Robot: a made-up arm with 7 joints.
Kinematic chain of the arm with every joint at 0, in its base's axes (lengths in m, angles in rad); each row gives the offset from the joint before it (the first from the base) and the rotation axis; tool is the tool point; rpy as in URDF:
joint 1: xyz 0 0 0.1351 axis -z
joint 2: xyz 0 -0.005 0.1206 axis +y
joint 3: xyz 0 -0.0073 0.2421 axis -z
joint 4: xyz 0 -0.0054 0.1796 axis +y
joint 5: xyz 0 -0.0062 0.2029 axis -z
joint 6: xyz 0 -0.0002 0.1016 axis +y
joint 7: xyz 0 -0.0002 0.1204 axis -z
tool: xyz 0 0 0 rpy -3.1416 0 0
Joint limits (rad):
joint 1: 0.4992..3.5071
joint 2: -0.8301..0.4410
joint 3: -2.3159..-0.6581
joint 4: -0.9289..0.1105
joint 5: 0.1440..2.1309
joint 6: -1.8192..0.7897
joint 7: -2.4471..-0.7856
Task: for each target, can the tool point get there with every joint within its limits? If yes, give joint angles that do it. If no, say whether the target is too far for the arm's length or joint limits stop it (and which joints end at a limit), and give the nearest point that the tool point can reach.
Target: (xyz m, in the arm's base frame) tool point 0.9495 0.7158 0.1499
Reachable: no: too far | nearest point 0.5572 0.4201 0.4616 | short by 0.582 m
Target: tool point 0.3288 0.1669 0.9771
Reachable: yes | joints 3.0610 -0.4440 -2.1623 -0.2206 1.3114 -0.7738 -1.0256
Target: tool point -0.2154 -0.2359 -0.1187
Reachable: no: joint limits stop it (at a limit: joint 1, joint 2, joint 4, joint 5, joint 6) | nearest point -0.5459 0.0619 0.4308 | short by 0.707 m
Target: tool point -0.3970 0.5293 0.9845
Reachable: no: too far | nearest point -0.3416 0.4554 0.8828 | short by 0.137 m
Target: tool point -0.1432 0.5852 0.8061
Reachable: yes | joints 1.6785 -0.6470 -0.9472 -0.5853 0.3279 0.0821 -1.9066
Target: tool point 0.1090 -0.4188 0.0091
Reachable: no: joint limits stop it (at a limit: joint 2, joint 3, joint 4, joint 5, joint 6) | nearest point 0.1127 -0.4331 0.6199 | short by 0.611 m
